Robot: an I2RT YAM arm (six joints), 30 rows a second.
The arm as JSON. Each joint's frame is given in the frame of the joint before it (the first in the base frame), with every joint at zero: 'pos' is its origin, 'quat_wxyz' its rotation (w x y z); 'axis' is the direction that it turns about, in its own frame. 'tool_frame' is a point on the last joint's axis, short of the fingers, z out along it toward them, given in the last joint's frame.
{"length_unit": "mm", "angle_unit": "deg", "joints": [
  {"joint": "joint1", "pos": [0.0, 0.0, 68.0], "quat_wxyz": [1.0, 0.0, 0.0, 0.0], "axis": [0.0, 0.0, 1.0]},
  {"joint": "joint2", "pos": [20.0, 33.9, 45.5], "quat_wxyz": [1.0, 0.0, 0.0, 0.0], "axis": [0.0, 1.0, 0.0]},
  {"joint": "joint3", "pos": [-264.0, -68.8, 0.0], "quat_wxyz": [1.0, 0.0, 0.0, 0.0], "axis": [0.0, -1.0, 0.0]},
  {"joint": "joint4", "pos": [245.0, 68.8, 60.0], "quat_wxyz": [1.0, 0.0, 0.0, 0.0], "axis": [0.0, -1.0, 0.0]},
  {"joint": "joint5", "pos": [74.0, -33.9, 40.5], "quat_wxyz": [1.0, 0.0, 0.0, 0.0], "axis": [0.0, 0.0, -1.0]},
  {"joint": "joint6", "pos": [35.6, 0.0, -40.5], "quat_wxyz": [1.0, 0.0, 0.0, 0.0], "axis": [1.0, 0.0, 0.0]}
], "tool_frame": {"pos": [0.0, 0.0, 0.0], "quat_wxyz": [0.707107, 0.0, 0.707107, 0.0]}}
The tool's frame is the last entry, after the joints.
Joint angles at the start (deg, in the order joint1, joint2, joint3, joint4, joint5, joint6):
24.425, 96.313, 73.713, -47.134, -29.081, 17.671
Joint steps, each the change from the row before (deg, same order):
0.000, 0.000, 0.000, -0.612, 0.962, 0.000
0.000, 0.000, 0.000, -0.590, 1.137, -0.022
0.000, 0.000, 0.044, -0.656, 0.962, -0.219
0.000, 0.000, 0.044, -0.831, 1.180, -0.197
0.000, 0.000, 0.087, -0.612, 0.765, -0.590
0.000, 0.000, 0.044, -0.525, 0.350, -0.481
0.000, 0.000, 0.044, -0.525, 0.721, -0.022
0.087, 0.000, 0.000, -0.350, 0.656, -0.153
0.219, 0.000, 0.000, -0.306, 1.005, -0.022
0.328, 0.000, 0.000, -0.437, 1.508, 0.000
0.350, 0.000, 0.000, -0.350, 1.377, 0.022
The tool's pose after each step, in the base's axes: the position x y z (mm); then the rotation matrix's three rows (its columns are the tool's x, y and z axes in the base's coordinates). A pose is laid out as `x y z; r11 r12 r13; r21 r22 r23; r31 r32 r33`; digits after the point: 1 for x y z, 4 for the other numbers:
296.9 153.3 237.9; -0.9715 -0.2247 0.0752; -0.1472 0.8209 0.5518; -0.1857 0.5250 -0.8306
296.3 152.3 237.2; -0.9727 -0.2188 0.0774; -0.1450 0.8333 0.5335; -0.1812 0.5077 -0.8423
295.7 151.4 236.8; -0.9732 -0.2164 0.0776; -0.1463 0.8434 0.5170; -0.1773 0.4918 -0.8524
294.8 150.3 236.2; -0.9742 -0.2122 0.0770; -0.1471 0.8556 0.4964; -0.1712 0.4722 -0.8647
294.3 149.6 236.1; -0.9731 -0.2174 0.0763; -0.1547 0.8620 0.4827; -0.1707 0.4579 -0.8725
293.6 149.1 236.0; -0.9724 -0.2217 0.0726; -0.1617 0.8651 0.4749; -0.1681 0.4500 -0.8771
293.1 148.4 235.7; -0.9733 -0.2178 0.0719; -0.1610 0.8722 0.4619; -0.1633 0.4380 -0.8840
292.5 148.2 235.4; -0.9732 -0.2185 0.0718; -0.1638 0.8776 0.4506; -0.1614 0.4268 -0.8898
291.7 148.6 235.0; -0.9729 -0.2190 0.0741; -0.1661 0.8851 0.4348; -0.1608 0.4108 -0.8974
290.6 149.2 234.5; -0.9725 -0.2194 0.0781; -0.1691 0.8958 0.4111; -0.1601 0.3866 -0.9083
289.5 150.0 234.1; -0.9719 -0.2206 0.0821; -0.1725 0.9047 0.3895; -0.1602 0.3644 -0.9174

